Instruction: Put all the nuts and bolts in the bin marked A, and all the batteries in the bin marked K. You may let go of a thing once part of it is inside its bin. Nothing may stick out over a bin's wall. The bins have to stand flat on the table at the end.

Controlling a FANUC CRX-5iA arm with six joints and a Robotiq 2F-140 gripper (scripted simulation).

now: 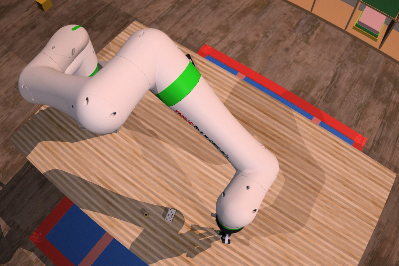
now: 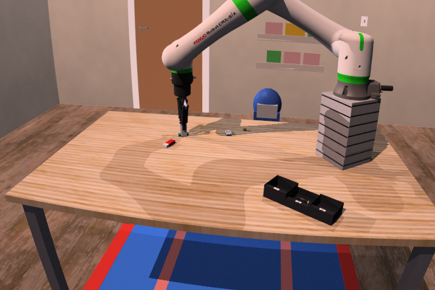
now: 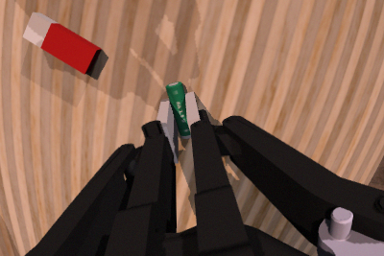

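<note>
Now: the three joined black bins 43 cm behind my hand, 55 cm to the left of it and 1 cm below it. Also, from my hand: green battery: 3 cm below; then white domino: 21 cm behind, 3 cm to the right, 3 cm below; then red-and-white block: 6 cm ahead, 11 cm to the left, 3 cm below.
</note>
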